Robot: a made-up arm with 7 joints.
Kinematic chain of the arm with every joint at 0, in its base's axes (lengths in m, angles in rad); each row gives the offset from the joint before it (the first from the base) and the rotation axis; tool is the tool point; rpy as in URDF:
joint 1: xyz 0 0 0.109 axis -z
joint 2: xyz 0 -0.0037 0.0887 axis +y
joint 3: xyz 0 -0.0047 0.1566 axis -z
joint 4: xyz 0 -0.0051 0.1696 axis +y
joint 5: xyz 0 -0.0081 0.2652 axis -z
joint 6: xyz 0 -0.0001 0.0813 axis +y
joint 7: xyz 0 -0.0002 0.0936 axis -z
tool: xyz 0 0 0 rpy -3.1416 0 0
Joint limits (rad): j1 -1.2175..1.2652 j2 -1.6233..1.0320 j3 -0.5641..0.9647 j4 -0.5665..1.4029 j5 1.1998..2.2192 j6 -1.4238..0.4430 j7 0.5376..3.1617
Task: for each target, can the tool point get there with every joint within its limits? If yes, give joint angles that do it. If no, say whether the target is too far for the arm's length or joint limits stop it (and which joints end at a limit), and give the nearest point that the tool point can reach.
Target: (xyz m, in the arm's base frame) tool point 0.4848 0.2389 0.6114
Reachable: yes | joints -0.7022 0.5482 0.7191 0.6169 2.0106 -1.0572 2.2035
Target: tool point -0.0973 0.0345 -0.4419
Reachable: no: joint limits stop it (at a limit: joint 2, joint 4, joint 5, joint 6) | nearest point -0.5645 0.2001 -0.0677 | short by 0.621 m
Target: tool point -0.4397 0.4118 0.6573
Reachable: yes | joints 0.7604 -0.8456 -0.3685 -0.1327 1.7592 -0.4098 2.8068
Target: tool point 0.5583 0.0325 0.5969
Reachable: yes | joints -0.2838 0.4224 0.3285 0.9413 1.2907 -0.1155 2.8747
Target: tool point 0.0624 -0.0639 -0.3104
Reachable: no: joint limits stop it (at a limit: joint 2, joint 4, joint 5, joint 6) | nearest point 0.3312 -0.3392 0.0507 | short by 0.528 m
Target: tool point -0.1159 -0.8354 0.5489
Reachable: no: too far | nearest point -0.1149 -0.6903 0.4907 | short by 0.156 m
